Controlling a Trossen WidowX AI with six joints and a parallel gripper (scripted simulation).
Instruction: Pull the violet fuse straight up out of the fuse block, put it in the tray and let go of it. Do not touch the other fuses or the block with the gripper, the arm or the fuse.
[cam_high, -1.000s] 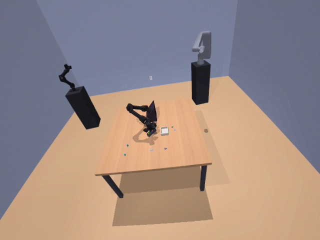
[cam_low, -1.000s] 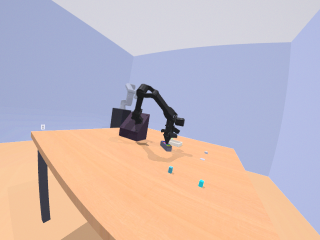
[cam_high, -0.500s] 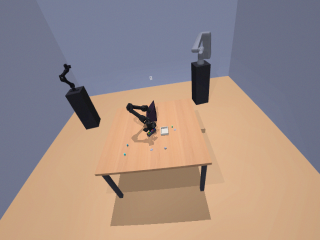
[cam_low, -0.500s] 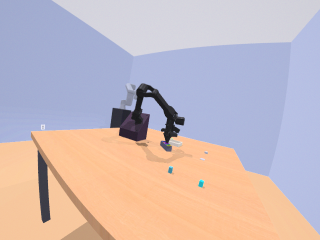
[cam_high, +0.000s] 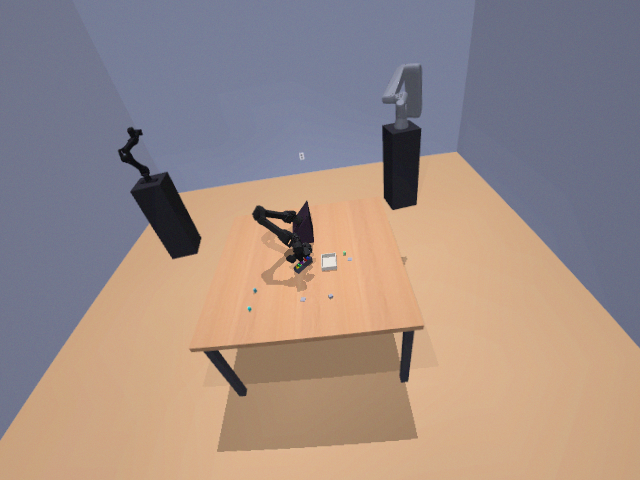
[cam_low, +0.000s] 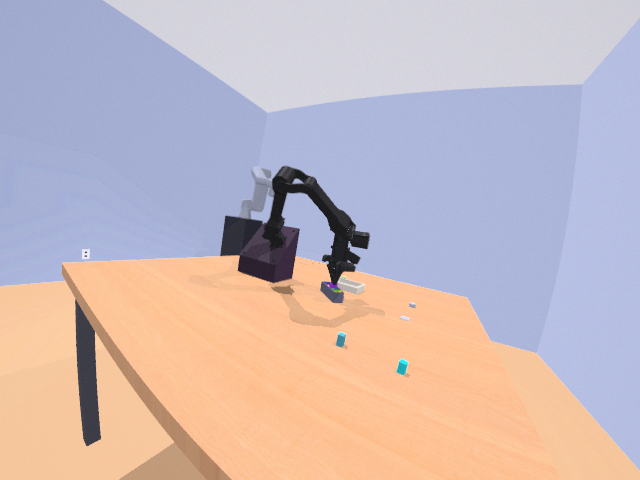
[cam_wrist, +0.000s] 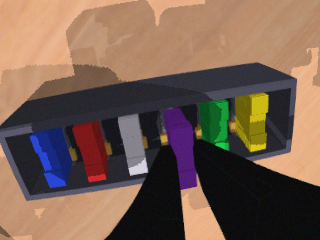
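Right now the white tray is 18 cm to the left of my gripper tip, 5 cm below it and 2 cm ahead of it.
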